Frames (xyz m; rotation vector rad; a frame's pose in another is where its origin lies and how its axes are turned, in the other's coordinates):
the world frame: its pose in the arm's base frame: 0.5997 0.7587 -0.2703 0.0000 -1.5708 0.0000
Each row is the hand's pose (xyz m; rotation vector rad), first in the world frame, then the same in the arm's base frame.
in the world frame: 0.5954 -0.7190 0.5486 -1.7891 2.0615 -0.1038
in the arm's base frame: 0.0511 0.0397 0.3251 -0.9640 0.8543 -1.0828
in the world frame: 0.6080 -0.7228 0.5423 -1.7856 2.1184 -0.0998
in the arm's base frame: 0.0574 0.0359 0.3377 -0.9560 0.9078 -1.0693
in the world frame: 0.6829 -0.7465 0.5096 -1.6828 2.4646 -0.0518
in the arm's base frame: 0.0901 0.0122 0.4126 -0.8795 1.2025 -0.9354
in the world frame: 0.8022 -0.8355 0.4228 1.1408 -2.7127 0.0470
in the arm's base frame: 0.1769 -0.0768 0.5319 -0.6116 1.6806 -0.6642
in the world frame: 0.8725 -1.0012 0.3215 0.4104 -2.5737 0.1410
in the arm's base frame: 0.2782 -0.2425 0.6022 -0.1713 2.0880 -0.3506
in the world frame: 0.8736 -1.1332 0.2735 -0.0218 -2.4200 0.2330
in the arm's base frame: 0.3262 -0.3745 0.6033 0.1746 2.2766 -0.1447
